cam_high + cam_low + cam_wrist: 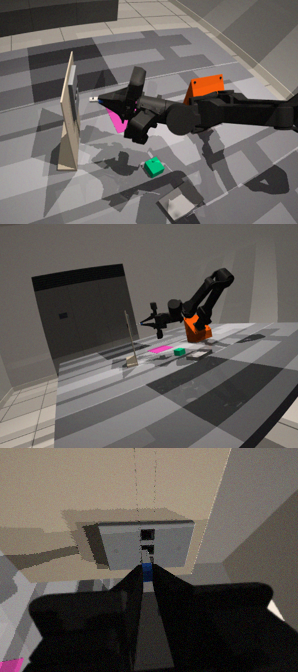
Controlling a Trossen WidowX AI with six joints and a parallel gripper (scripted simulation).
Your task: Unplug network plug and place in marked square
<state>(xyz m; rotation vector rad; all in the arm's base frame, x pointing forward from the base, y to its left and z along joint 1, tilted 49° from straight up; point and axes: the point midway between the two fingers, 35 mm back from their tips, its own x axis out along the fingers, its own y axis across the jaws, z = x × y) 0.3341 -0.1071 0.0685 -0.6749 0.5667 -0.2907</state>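
Right now my gripper tip is 130 mm past the magenta marked square, 70 mm to the left of it and 180 mm above it. Also, from my gripper tip: green cube 110 mm behind, 140 mm to the left, 170 mm below; then network plug 10 mm ahead; then socket panel 70 mm ahead, 30 mm to the right, 70 mm below.
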